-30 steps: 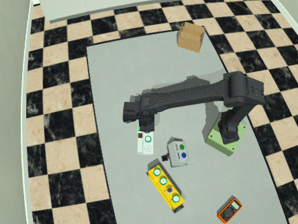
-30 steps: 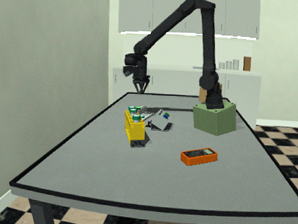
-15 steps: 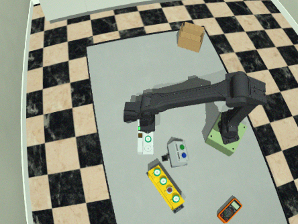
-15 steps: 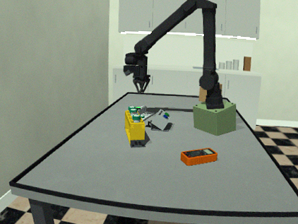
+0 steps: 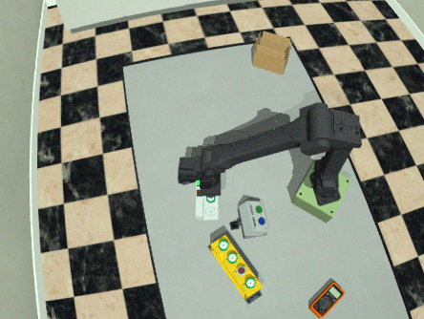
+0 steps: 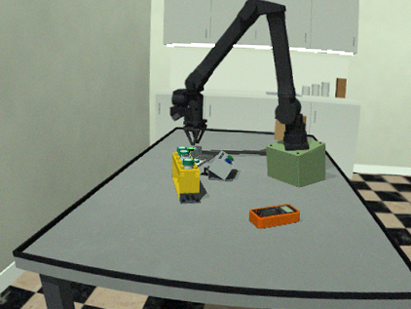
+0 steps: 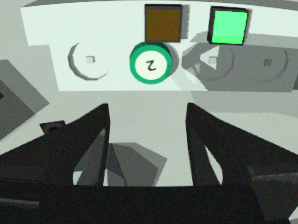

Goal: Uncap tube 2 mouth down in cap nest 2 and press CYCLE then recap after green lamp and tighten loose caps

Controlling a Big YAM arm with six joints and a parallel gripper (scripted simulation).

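Now: hand 8 cm above the cap. From my hand the other things lie so: grey key housing (14 cm behind, 12 cm to the left, 4 cm below); green READY key (16 cm behind, 10 cm to the left, 3 cm below); blue cycle key (15 cm behind, 14 cm to the left, 3 cm below).
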